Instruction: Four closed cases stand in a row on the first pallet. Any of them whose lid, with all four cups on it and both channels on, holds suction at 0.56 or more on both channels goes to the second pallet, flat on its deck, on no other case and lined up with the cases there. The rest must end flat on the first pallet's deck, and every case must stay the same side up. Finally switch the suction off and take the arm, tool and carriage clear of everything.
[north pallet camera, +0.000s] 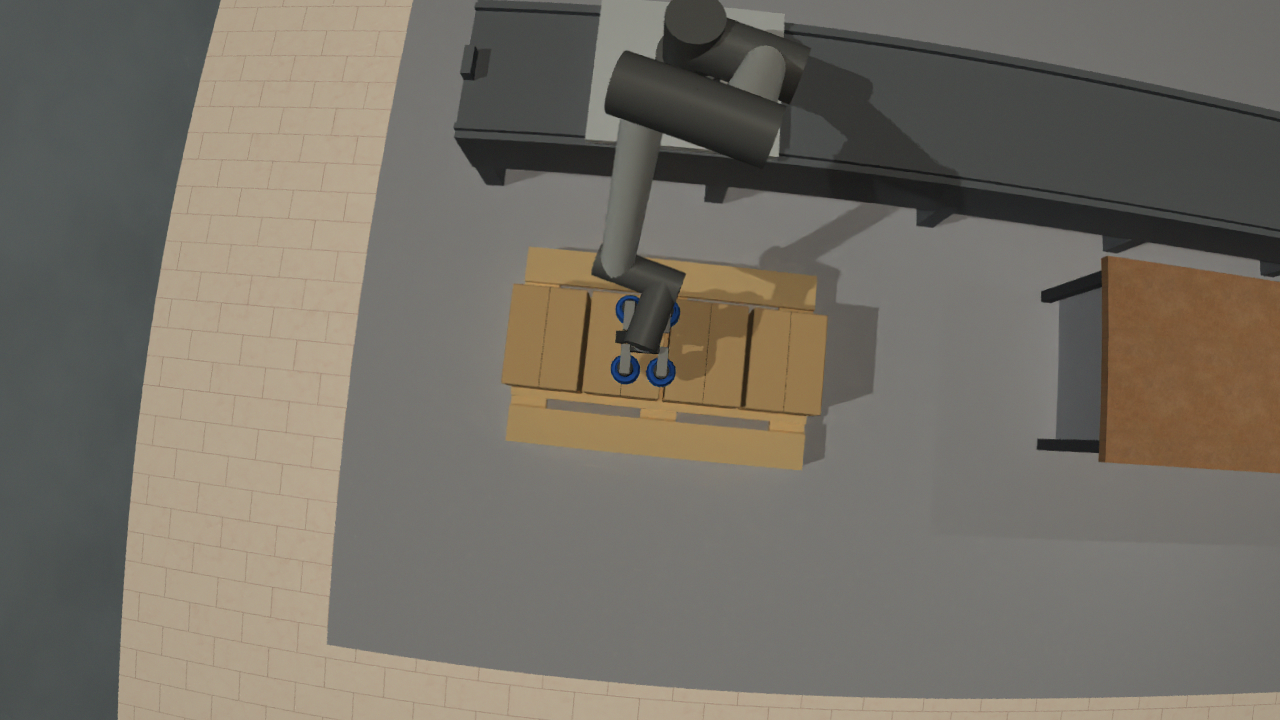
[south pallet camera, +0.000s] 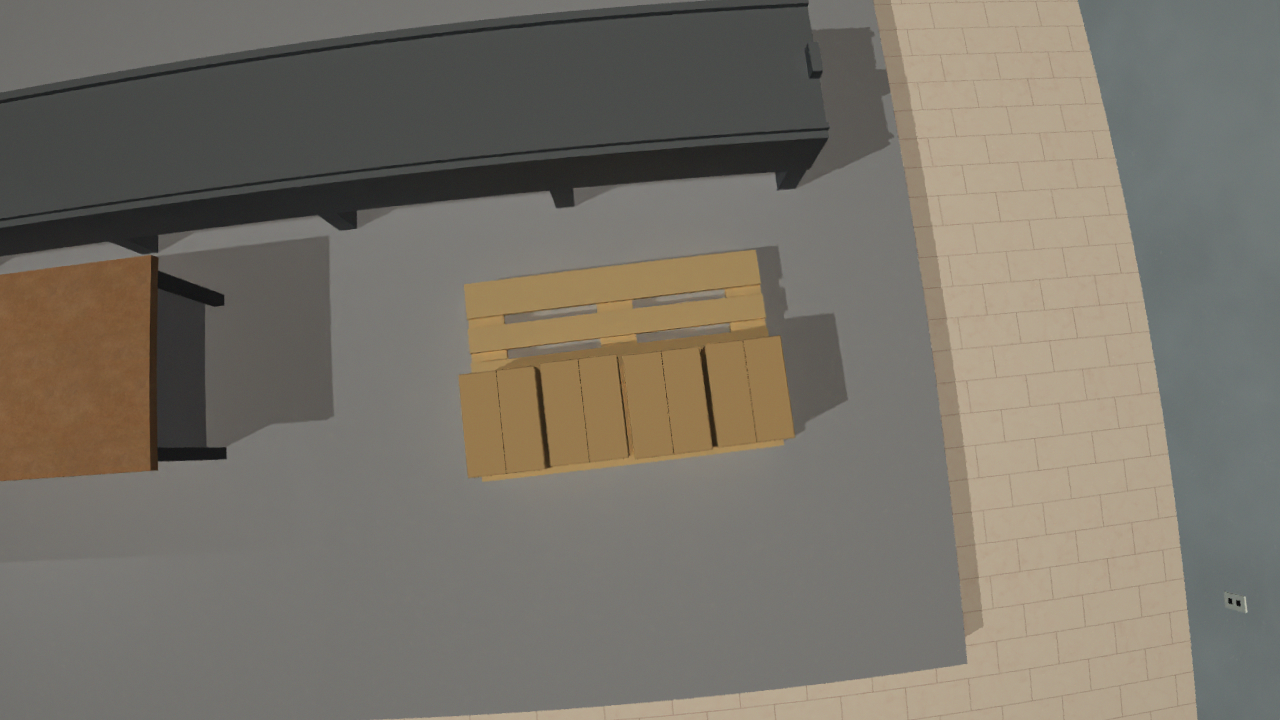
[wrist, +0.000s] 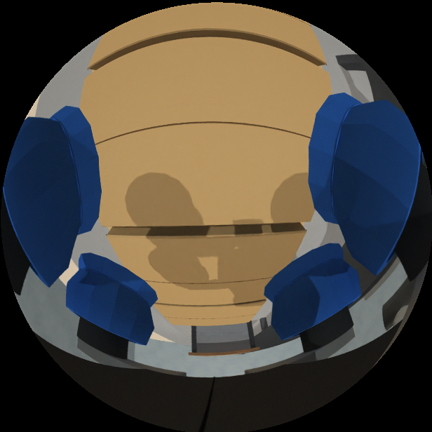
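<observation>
Several tan closed cases stand in a row on the north pallet (north pallet camera: 653, 437): leftmost case (north pallet camera: 545, 337) (wrist: 210, 17), second case (north pallet camera: 601, 358) (wrist: 210, 90), third case (north pallet camera: 725, 358) (wrist: 295, 250), rightmost case (north pallet camera: 787, 362). All look flat and upright. My gripper (north pallet camera: 645, 340) (wrist: 212, 225), a head with blue cups, hangs above the second case, its right cups near the gap to the third. Its shadow falls on both; it holds nothing. The arm hides part of the second lid. Another row of cases (south pallet camera: 584, 410) (south pallet camera: 666, 402) stands on the south pallet (south pallet camera: 617, 273).
The floor rail (north pallet camera: 1029, 107) (south pallet camera: 447, 98) runs behind both pallets, with the pale carriage (north pallet camera: 617, 35) near its north end. A brown table (north pallet camera: 1190, 367) (south pallet camera: 71, 367) stands between the pallets. Bare planks show in front of the north row and behind the south row.
</observation>
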